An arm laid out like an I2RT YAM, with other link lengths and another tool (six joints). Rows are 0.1 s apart.
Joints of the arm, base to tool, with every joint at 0 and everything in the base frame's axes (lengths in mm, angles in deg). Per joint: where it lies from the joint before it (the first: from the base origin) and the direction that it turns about. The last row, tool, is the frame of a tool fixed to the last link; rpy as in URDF.
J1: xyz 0 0 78.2 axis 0 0 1
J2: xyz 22 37.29 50.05 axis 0 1 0
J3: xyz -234.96 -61.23 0 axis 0 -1 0
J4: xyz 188.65 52.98 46.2 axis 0 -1 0
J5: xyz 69.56 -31.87 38.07 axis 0 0 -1
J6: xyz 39.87 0 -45.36 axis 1 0 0
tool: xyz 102 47 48 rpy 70.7 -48 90
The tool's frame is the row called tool.
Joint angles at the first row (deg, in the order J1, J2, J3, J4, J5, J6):
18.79, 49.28, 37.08, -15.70, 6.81, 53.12
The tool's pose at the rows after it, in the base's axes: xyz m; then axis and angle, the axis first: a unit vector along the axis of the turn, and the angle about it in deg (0 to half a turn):
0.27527 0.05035 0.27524 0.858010 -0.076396 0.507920 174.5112
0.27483 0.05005 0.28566 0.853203 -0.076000 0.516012 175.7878
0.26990 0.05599 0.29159 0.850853 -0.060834 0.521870 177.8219
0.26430 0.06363 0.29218 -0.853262 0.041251 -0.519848 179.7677
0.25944 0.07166 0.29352 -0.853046 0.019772 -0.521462 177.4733
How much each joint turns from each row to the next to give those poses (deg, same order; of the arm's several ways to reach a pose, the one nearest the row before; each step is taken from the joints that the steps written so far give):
-4.18, 0.63, 2.23, -0.81, -3.87, 0.37
-0.98, -0.37, 1.53, -0.53, -1.79, -0.15
0.00, -1.25, 0.46, -0.74, -2.54, -0.57
0.02, -1.07, 0.02, -1.14, -3.25, -0.48
-0.02, -0.78, -0.20, -0.26, -3.26, -0.85

